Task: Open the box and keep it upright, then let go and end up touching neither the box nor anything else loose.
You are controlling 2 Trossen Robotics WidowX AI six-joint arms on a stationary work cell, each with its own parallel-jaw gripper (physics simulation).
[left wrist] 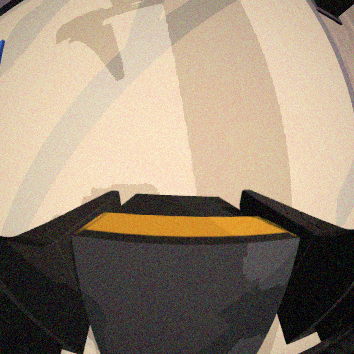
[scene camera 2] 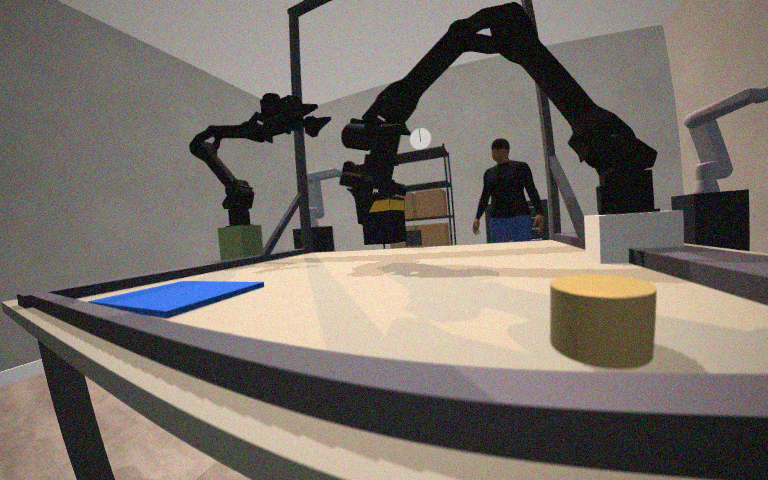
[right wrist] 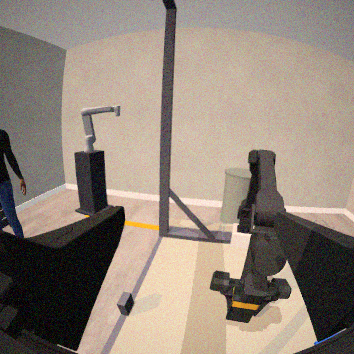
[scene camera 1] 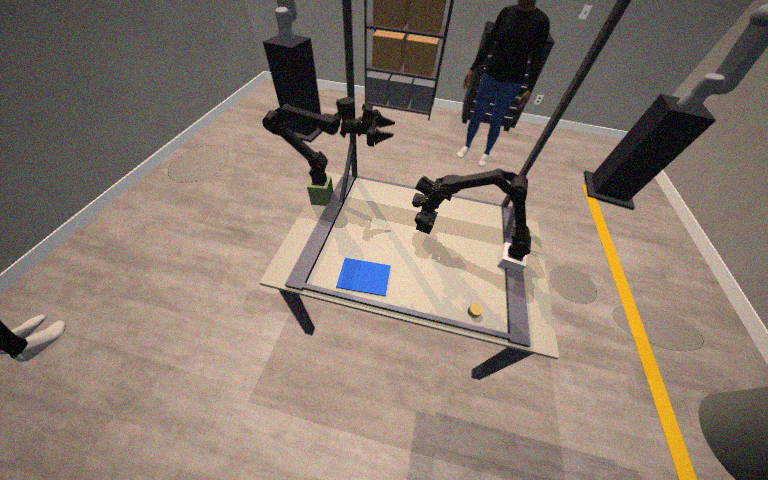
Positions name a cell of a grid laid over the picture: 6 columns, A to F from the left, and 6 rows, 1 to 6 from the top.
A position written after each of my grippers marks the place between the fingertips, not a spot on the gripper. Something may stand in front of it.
my right gripper: scene camera 2 C2; right wrist D4; scene camera 1 D2; not seen in the left wrist view (out of frame)
